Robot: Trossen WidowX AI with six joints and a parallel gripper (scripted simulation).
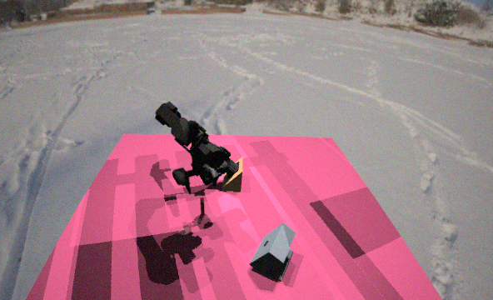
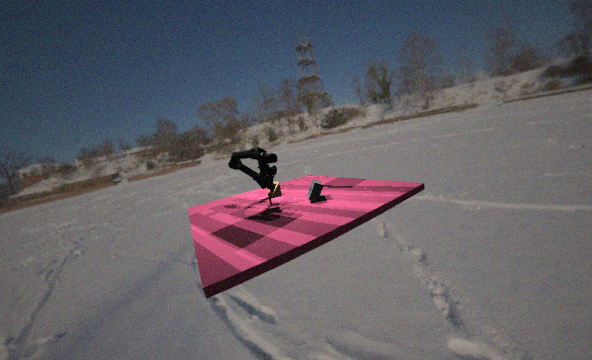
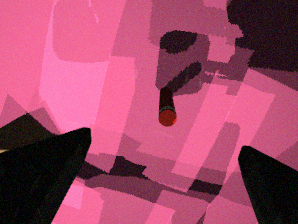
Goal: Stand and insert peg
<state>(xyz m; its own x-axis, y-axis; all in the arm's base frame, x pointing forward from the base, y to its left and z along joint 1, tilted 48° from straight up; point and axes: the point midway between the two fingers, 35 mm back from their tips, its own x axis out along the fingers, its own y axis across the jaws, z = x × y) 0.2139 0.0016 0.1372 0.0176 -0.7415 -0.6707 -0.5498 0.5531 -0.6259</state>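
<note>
My gripper tip is now 60 mm above the red peg. Round my gripper tip: grey sloped panel (250 mm to the left, 190 mm ahead, 60 mm below).
</note>
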